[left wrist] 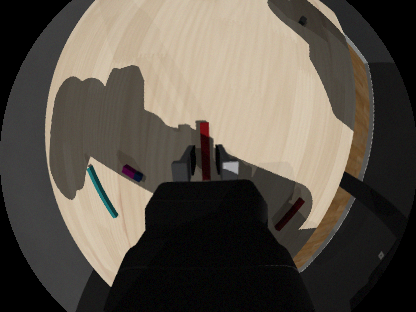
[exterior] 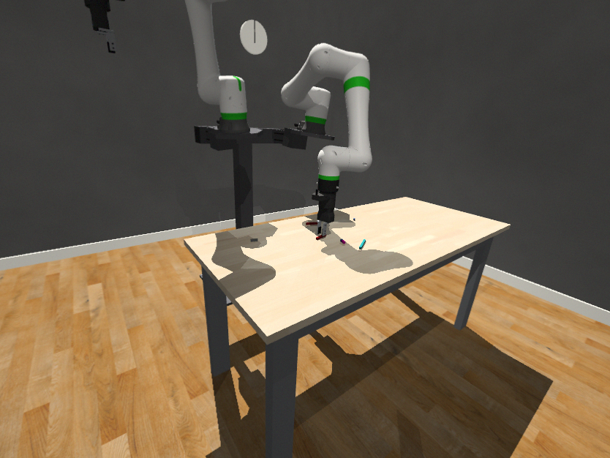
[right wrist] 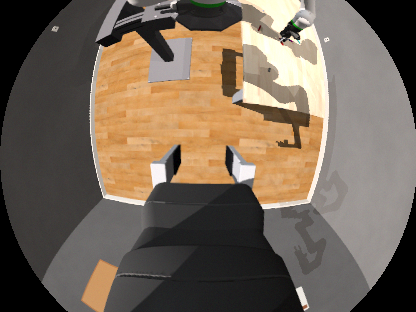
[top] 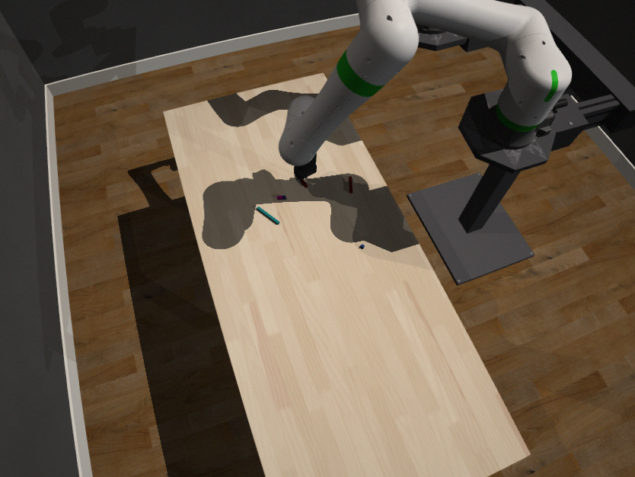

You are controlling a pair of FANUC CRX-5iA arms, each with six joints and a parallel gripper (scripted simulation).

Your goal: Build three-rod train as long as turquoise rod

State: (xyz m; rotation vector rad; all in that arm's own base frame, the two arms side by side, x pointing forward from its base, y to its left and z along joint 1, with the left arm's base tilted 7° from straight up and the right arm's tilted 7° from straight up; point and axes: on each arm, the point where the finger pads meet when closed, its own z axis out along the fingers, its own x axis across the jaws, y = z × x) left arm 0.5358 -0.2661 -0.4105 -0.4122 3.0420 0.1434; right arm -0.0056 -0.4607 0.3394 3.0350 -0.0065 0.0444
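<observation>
The magenta rod is 100 mm ahead of my left hand, 50 mm to the left of it and 30 mm below it. Also, from my left hand: turquoise rod (160 mm ahead, 110 mm to the left, 30 mm below); grey rod (110 mm behind, 290 mm to the right, 30 mm below).
</observation>
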